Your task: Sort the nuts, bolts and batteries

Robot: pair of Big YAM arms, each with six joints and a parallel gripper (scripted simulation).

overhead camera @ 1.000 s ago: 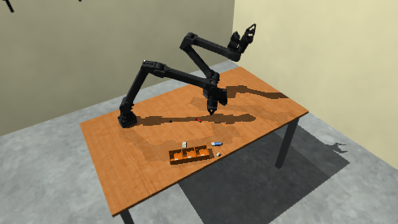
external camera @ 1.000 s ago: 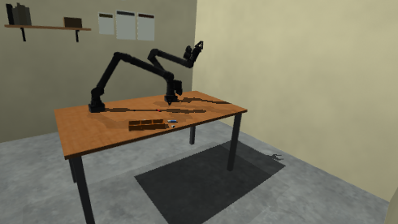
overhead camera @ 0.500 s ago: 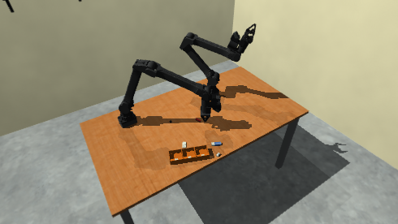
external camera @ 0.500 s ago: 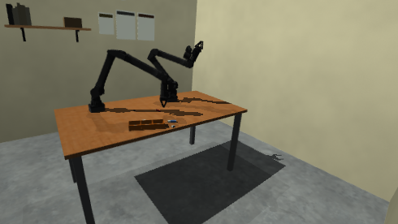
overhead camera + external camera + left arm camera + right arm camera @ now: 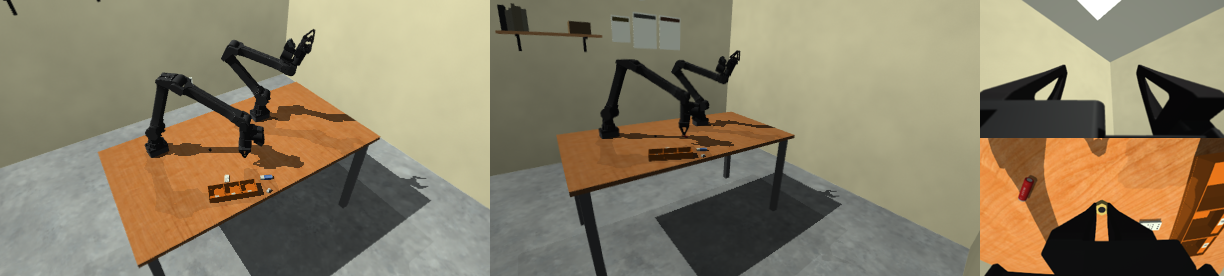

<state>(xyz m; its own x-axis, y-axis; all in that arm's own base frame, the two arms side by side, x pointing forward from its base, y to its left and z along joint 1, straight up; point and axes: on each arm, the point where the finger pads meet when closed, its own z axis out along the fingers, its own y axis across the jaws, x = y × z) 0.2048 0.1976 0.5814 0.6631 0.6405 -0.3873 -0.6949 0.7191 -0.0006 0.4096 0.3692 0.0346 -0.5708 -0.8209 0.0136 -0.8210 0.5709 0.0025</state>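
Now: right hand 5 cm short of the white domino, 14 cm to the left of it and 7 cm above it. From my right hand the other things lie so: brass nut (1 cm below); then blue battery (15 cm ahead, 5 cm to the left, 7 cm below); then red battery (12 cm behind, 6 cm to the left, 7 cm below).
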